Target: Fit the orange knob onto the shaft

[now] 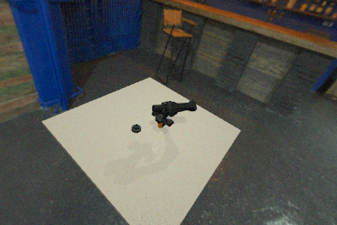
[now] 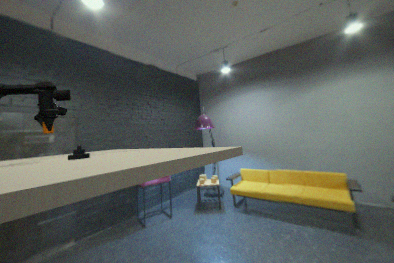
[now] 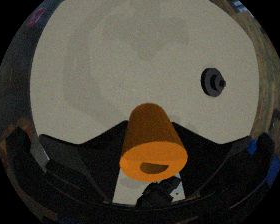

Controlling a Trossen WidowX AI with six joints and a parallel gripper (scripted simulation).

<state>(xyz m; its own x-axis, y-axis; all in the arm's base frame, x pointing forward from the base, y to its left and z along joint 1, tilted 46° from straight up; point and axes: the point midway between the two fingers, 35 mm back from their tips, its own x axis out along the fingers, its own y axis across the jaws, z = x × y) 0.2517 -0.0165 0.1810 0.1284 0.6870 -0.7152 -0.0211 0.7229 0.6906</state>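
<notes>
The round pedestal is 7 cm ahead of my gripper tip, 20 cm to the right of it and 11 cm below it. The rest, counted from my gripper tip: orange knob (2 cm above).
</notes>
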